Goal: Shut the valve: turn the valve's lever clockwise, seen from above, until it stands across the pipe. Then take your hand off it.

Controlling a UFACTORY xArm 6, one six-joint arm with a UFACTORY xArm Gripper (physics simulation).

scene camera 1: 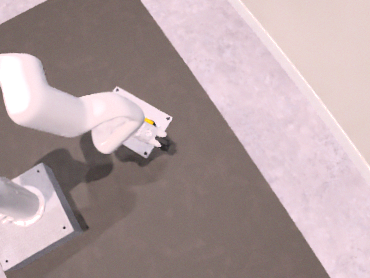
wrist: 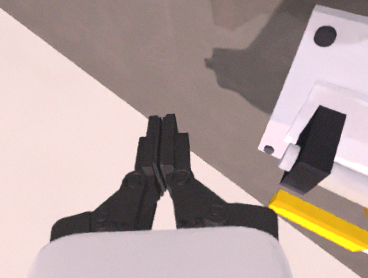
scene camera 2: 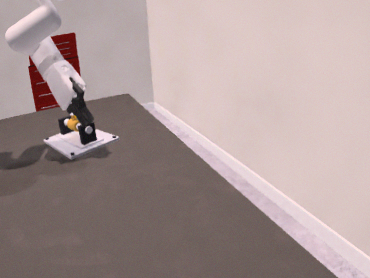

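Observation:
The yellow lever [scene camera 1: 149, 121] [wrist: 320, 222] runs roughly along the white pipe [wrist: 354, 176], at a small angle to it in the wrist view. In scene view 2 it is mostly hidden behind my fingers. The orange valve body [scene camera 2: 73, 124] sits between two black supports [scene camera 2: 88, 133] [wrist: 322, 142] on a white base plate [scene camera 1: 150, 113] [scene camera 2: 107, 138] [wrist: 300, 65]. My gripper [scene camera 1: 165, 145] [scene camera 2: 89, 121] [wrist: 166, 130] is shut and empty. Its tips are low, beside the lever's outer end near one black support. I cannot tell whether they touch the lever.
The robot's base block [scene camera 1: 50, 220] stands at the lower left in scene view 1. A red drawer cabinet [scene camera 2: 42, 87] stands behind the brown table top [scene camera 1: 210, 200] [scene camera 2: 175, 215]. A pale wall [scene camera 2: 260, 100] rises beyond the table's right edge.

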